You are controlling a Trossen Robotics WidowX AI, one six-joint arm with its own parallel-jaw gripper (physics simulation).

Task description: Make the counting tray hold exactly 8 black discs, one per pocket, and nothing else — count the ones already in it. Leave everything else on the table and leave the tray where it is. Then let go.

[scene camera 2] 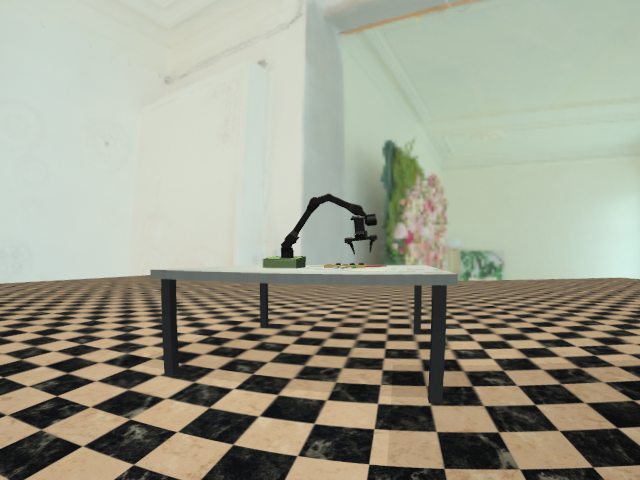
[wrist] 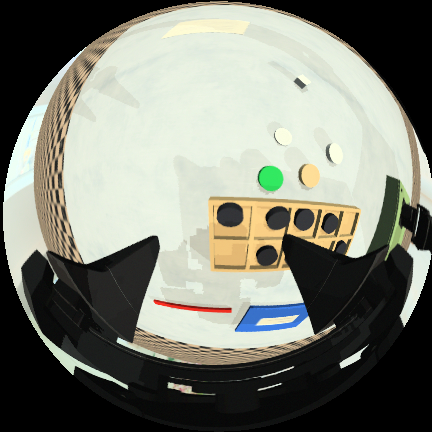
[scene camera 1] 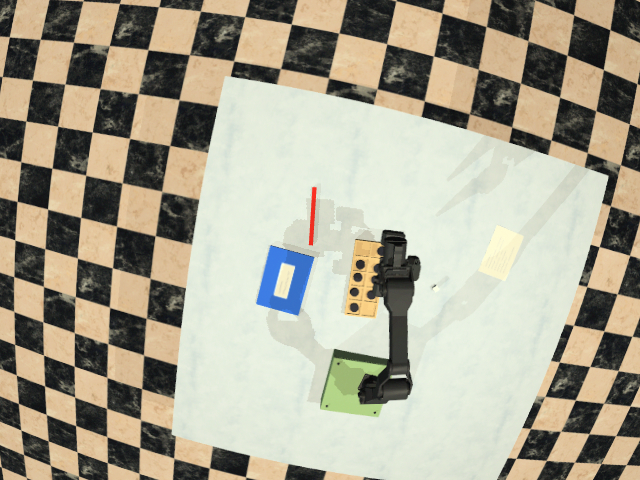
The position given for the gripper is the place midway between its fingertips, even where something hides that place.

The gripper [wrist: 221,241] is open, holding nothing. Also in view: a tan counting tray [scene camera 1: 365,250].
